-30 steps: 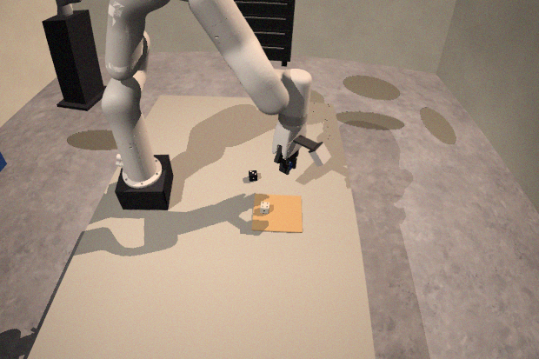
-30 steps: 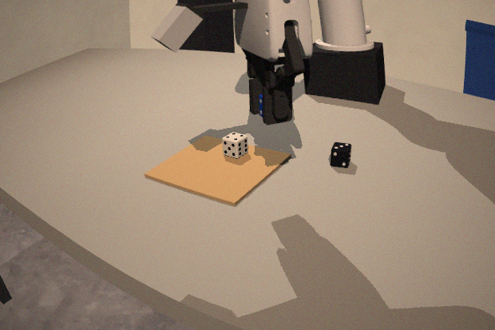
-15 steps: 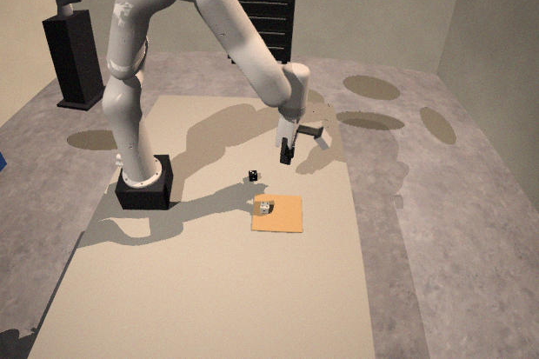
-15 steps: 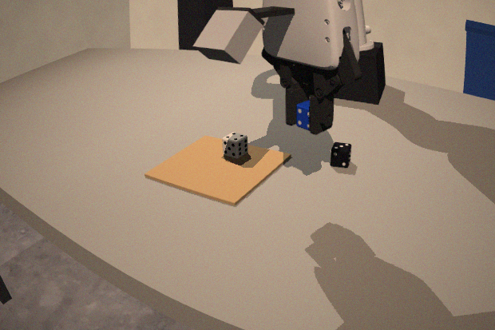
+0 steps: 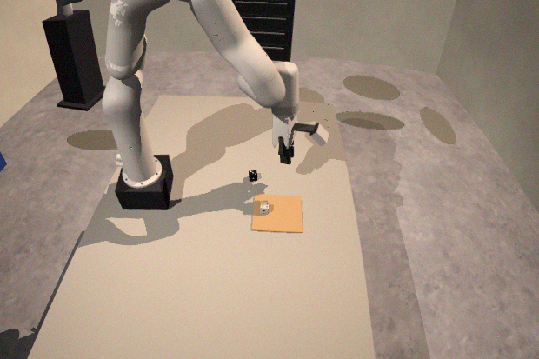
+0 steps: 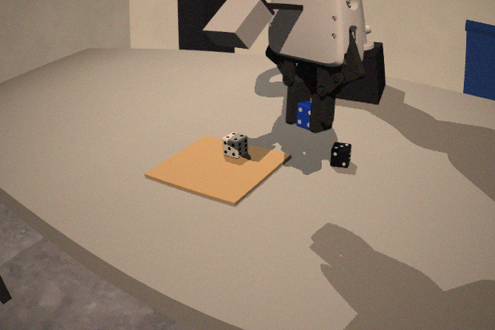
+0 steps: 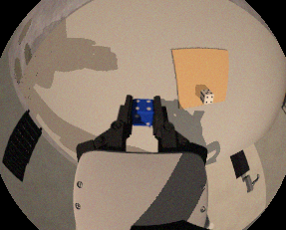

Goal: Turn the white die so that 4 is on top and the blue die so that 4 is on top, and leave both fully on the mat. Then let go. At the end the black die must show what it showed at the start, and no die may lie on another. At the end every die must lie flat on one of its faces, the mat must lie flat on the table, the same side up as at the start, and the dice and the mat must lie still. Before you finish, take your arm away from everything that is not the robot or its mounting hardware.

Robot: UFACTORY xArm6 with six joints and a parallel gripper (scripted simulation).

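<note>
Now: the blue die 10 mm below my hand. Round my hand: white die 30 mm behind, 140 mm to the right, 90 mm below; orange mat 10 mm ahead, 140 mm to the right, 110 mm below; black die 100 mm behind, 10 mm to the right, 100 mm below.
</note>
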